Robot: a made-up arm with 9 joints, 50 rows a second.
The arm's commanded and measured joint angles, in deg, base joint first. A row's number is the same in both.
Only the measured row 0 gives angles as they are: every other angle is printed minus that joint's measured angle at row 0.
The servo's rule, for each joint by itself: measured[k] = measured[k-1] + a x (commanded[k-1-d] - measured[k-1]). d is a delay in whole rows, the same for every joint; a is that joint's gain. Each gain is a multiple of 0.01, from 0.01 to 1. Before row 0 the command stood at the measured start. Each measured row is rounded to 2 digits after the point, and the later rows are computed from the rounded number. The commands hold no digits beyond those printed.
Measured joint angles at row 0: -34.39 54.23 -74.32 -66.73 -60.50 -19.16 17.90 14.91 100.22
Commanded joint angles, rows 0 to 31: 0.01 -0.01 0.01 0.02 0.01 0.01 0.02 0.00 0.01; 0.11 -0.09 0.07 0.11 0.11 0.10 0.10 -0.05 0.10; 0.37 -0.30 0.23 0.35 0.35 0.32 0.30 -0.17 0.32; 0.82 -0.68 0.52 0.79 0.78 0.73 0.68 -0.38 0.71; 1.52 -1.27 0.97 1.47 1.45 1.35 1.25 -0.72 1.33; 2.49 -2.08 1.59 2.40 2.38 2.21 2.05 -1.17 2.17; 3.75 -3.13 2.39 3.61 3.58 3.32 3.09 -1.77 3.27; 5.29 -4.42 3.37 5.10 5.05 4.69 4.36 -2.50 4.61; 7.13 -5.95 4.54 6.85 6.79 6.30 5.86 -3.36 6.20; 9.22 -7.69 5.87 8.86 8.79 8.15 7.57 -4.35 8.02; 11.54 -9.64 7.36 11.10 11.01 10.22 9.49 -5.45 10.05; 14.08 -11.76 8.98 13.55 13.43 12.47 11.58 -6.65 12.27; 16.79 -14.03 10.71 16.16 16.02 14.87 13.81 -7.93 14.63; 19.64 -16.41 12.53 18.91 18.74 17.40 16.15 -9.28 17.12; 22.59 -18.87 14.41 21.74 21.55 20.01 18.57 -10.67 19.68; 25.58 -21.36 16.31 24.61 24.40 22.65 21.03 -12.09 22.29; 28.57 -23.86 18.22 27.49 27.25 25.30 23.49 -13.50 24.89; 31.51 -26.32 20.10 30.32 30.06 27.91 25.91 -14.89 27.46; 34.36 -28.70 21.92 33.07 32.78 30.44 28.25 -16.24 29.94; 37.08 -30.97 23.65 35.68 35.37 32.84 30.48 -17.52 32.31; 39.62 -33.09 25.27 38.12 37.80 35.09 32.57 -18.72 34.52; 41.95 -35.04 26.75 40.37 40.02 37.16 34.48 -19.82 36.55; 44.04 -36.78 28.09 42.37 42.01 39.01 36.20 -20.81 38.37; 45.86 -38.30 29.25 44.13 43.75 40.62 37.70 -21.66 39.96; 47.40 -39.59 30.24 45.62 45.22 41.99 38.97 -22.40 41.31; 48.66 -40.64 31.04 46.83 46.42 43.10 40.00 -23.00 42.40; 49.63 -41.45 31.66 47.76 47.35 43.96 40.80 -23.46 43.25; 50.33 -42.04 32.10 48.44 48.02 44.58 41.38 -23.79 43.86; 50.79 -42.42 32.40 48.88 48.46 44.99 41.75 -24.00 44.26; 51.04 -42.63 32.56 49.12 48.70 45.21 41.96 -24.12 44.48; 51.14 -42.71 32.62 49.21 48.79 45.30 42.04 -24.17 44.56; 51.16 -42.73 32.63 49.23 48.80 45.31 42.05 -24.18 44.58
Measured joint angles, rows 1 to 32: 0.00 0.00 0.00 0.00 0.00 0.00 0.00 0.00 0.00; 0.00 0.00 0.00 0.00 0.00 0.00 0.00 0.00 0.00; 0.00 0.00 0.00 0.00 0.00 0.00 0.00 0.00 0.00; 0.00 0.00 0.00 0.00 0.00 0.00 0.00 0.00 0.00; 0.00 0.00 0.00 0.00 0.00 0.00 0.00 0.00 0.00; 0.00 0.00 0.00 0.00 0.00 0.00 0.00 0.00 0.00; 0.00 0.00 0.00 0.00 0.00 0.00 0.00 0.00 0.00; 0.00 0.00 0.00 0.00 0.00 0.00 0.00 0.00 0.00; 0.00 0.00 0.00 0.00 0.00 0.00 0.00 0.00 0.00; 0.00 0.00 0.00 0.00 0.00 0.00 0.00 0.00 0.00; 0.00 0.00 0.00 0.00 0.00 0.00 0.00 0.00 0.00; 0.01 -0.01 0.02 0.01 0.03 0.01 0.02 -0.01 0.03; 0.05 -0.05 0.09 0.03 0.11 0.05 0.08 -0.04 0.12; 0.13 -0.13 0.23 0.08 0.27 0.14 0.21 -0.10 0.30; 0.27 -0.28 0.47 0.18 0.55 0.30 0.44 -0.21 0.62; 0.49 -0.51 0.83 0.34 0.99 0.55 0.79 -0.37 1.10; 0.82 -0.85 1.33 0.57 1.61 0.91 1.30 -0.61 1.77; 1.27 -1.31 1.98 0.89 2.44 1.40 1.97 -0.93 2.65; 1.86 -1.91 2.80 1.31 3.48 2.04 2.83 -1.34 3.75; 2.60 -2.66 3.78 1.84 4.75 2.83 3.87 -1.85 5.07; 3.49 -3.57 4.93 2.49 6.25 3.79 5.11 -2.46 6.61; 4.55 -4.63 6.23 3.26 7.97 4.92 6.53 -3.17 8.36; 5.77 -5.85 7.66 4.16 9.90 6.21 8.13 -3.98 10.30; 7.16 -7.22 9.22 5.19 12.02 7.66 9.89 -4.88 12.41; 8.70 -8.73 10.88 6.35 14.31 9.27 11.80 -5.86 14.66; 10.39 -10.37 12.62 7.63 16.73 11.01 13.83 -6.92 17.03; 12.21 -12.12 14.41 9.02 19.25 12.87 15.96 -8.04 19.47; 14.14 -13.97 16.23 10.51 21.84 14.83 18.15 -9.20 21.95; 16.16 -15.88 18.05 12.09 24.47 16.86 20.37 -10.40 24.43; 18.25 -17.84 19.84 13.74 27.09 18.94 22.59 -11.61 26.87; 20.39 -19.82 21.58 15.45 29.66 21.04 24.79 -12.82 29.24; 22.55 -21.80 23.23 17.19 32.15 23.14 26.92 -14.01 31.51
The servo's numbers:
d 10
a 0.10 0.13 0.32 0.07 0.24 0.13 0.22 0.17 0.31

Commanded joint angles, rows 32 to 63: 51.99 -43.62 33.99 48.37 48.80 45.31 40.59 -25.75 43.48; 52.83 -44.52 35.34 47.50 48.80 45.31 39.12 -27.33 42.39; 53.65 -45.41 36.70 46.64 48.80 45.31 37.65 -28.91 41.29; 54.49 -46.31 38.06 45.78 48.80 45.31 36.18 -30.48 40.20; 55.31 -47.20 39.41 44.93 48.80 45.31 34.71 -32.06 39.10; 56.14 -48.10 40.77 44.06 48.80 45.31 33.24 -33.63 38.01; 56.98 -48.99 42.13 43.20 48.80 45.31 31.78 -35.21 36.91; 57.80 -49.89 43.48 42.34 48.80 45.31 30.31 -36.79 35.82; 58.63 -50.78 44.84 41.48 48.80 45.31 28.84 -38.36 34.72; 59.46 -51.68 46.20 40.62 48.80 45.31 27.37 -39.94 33.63; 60.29 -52.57 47.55 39.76 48.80 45.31 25.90 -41.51 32.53; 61.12 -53.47 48.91 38.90 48.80 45.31 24.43 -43.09 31.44; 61.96 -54.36 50.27 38.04 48.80 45.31 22.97 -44.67 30.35; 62.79 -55.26 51.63 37.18 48.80 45.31 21.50 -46.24 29.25; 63.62 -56.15 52.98 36.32 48.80 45.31 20.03 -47.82 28.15; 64.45 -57.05 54.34 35.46 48.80 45.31 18.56 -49.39 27.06; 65.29 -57.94 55.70 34.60 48.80 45.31 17.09 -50.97 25.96; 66.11 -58.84 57.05 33.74 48.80 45.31 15.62 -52.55 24.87; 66.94 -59.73 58.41 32.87 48.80 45.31 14.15 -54.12 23.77; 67.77 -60.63 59.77 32.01 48.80 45.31 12.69 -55.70 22.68; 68.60 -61.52 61.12 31.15 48.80 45.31 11.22 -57.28 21.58; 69.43 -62.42 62.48 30.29 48.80 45.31 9.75 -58.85 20.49; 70.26 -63.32 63.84 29.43 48.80 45.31 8.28 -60.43 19.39; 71.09 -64.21 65.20 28.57 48.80 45.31 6.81 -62.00 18.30; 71.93 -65.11 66.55 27.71 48.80 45.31 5.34 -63.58 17.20; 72.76 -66.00 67.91 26.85 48.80 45.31 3.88 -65.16 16.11; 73.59 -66.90 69.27 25.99 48.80 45.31 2.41 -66.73 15.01; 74.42 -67.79 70.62 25.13 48.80 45.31 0.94 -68.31 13.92; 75.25 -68.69 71.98 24.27 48.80 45.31 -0.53 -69.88 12.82; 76.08 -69.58 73.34 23.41 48.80 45.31 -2.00 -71.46 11.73; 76.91 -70.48 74.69 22.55 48.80 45.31 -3.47 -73.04 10.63; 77.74 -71.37 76.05 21.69 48.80 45.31 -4.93 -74.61 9.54
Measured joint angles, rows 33 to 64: 24.70 -23.75 24.79 18.95 34.52 25.20 28.96 -15.17 33.64; 26.82 -25.64 26.22 20.71 36.74 27.20 30.88 -16.27 35.60; 28.88 -27.45 27.51 22.45 38.78 29.12 32.66 -17.31 37.37; 30.86 -29.16 28.64 24.16 40.61 30.94 34.27 -18.28 38.93; 32.74 -30.76 29.61 25.81 42.23 32.63 35.71 -19.16 40.27; 34.50 -32.23 30.41 27.39 43.62 34.18 36.96 -19.95 41.38; 36.13 -33.55 31.05 28.89 44.78 35.59 38.01 -20.64 42.27; 37.62 -34.73 31.53 30.31 45.72 36.84 38.88 -21.23 42.96; 38.97 -35.77 31.88 31.63 46.46 37.94 39.58 -21.73 43.46; 40.19 -36.67 32.12 32.86 47.02 38.90 40.12 -22.15 43.81; 41.37 -37.57 32.72 33.95 47.45 39.73 40.22 -22.76 43.71; 42.52 -38.47 33.56 34.90 47.77 40.46 39.98 -23.54 43.30; 43.63 -39.37 34.56 35.72 48.02 41.09 39.47 -24.45 42.68; 44.72 -40.27 35.68 36.42 48.21 41.64 38.75 -25.48 41.91; 45.78 -41.17 36.87 37.02 48.35 42.12 37.86 -26.60 41.04; 46.82 -42.07 38.12 37.51 48.46 42.53 36.84 -27.80 40.10; 47.84 -42.97 39.40 37.91 48.54 42.89 35.73 -29.06 39.11; 48.84 -43.87 40.71 38.22 48.60 43.20 34.54 -30.37 38.09; 49.82 -44.77 42.03 38.45 48.65 43.47 33.29 -31.73 37.05; 50.78 -45.67 43.36 38.60 48.69 43.71 31.99 -33.13 35.99; 51.73 -46.57 44.70 38.68 48.72 43.92 30.65 -34.55 34.92; 52.67 -47.47 46.05 38.70 48.74 44.10 29.28 -36.00 33.84; 53.60 -48.37 47.40 38.65 48.75 44.26 27.89 -37.47 32.76; 54.52 -49.27 48.75 38.55 48.76 44.40 26.48 -38.96 31.67; 55.43 -50.16 50.10 38.39 48.77 44.52 25.06 -40.47 30.58; 56.33 -51.06 51.46 38.18 48.78 44.62 23.63 -41.99 29.49; 57.23 -51.95 52.82 37.93 48.78 44.71 22.19 -43.52 28.40; 58.12 -52.85 54.17 37.64 48.78 44.79 20.74 -45.06 27.31; 59.00 -53.74 55.53 37.31 48.78 44.86 19.29 -46.60 26.21; 59.88 -54.64 56.89 36.94 48.78 44.92 17.84 -48.15 25.12; 60.75 -55.53 58.24 36.53 48.78 44.97 16.38 -49.70 24.02; 61.62 -56.43 59.60 36.09 48.78 45.01 14.92 -51.26 22.93
